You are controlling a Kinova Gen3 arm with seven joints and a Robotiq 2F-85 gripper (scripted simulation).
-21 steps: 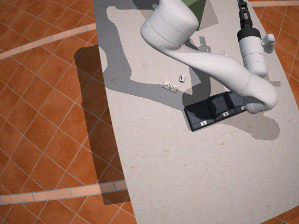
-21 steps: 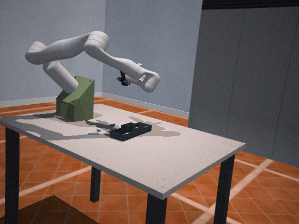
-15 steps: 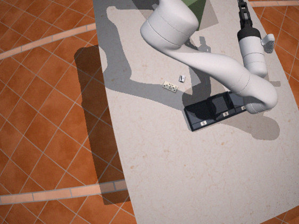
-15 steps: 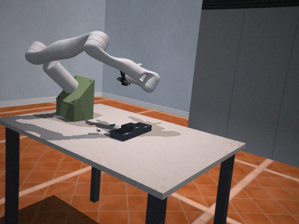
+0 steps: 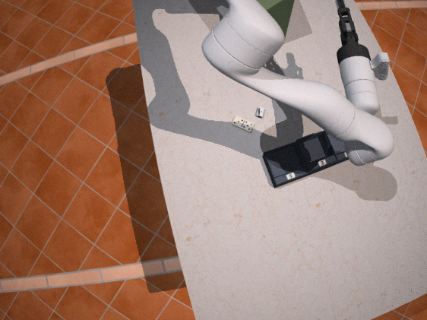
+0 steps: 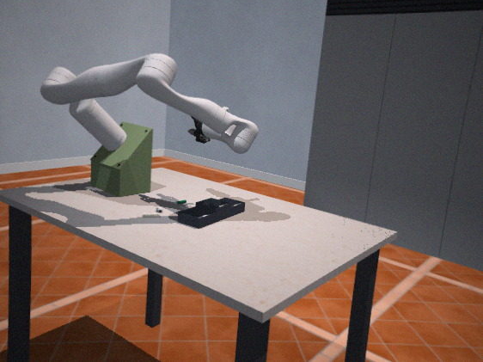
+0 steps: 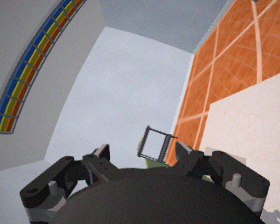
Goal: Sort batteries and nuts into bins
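Right now the bin tray is 24 cm ahead of my hand, 7 cm to the right of it and 26 cm below it. Also, from my hand: green battery (7 cm ahead, 7 cm to the right, 28 cm below); bolt (14 cm ahead, 10 cm to the right, 28 cm below); orange battery (12 cm ahead, 28 cm below).
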